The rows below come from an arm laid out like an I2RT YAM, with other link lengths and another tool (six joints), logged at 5 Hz.
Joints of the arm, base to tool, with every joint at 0 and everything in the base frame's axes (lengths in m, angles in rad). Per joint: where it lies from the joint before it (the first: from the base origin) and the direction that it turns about. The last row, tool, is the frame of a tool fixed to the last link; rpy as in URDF.
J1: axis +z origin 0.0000 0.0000 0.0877
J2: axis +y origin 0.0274 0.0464 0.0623
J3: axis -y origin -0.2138 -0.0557 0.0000
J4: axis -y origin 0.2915 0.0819 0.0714
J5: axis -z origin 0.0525 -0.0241 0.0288
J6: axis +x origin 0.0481 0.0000 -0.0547
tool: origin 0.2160 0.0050 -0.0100 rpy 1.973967 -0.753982 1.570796
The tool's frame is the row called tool.
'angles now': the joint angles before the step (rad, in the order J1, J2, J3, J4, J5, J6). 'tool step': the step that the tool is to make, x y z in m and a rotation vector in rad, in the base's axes. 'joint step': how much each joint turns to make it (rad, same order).
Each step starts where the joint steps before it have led.
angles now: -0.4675 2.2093 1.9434 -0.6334 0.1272 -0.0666
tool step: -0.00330 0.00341 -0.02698 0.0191 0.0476 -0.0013
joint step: 0.0057 0.0614 0.0255 -0.0156 0.0076 0.0031
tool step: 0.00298 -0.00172 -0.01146 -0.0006 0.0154 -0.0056
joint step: 0.0046 0.0488 0.0397 -0.0050 0.0119 0.0042
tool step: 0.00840 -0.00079 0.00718 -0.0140 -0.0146 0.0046
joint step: 0.0076 0.0153 0.0362 -0.0015 0.0068 -0.0011
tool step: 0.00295 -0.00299 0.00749 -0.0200 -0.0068 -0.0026
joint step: 0.0046 0.0000 0.0153 0.0000 0.0164 -0.0032
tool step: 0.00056 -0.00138 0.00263 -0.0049 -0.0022 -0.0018
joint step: 0.0000 0.0000 0.0061 -0.0019 0.0039 -0.0006
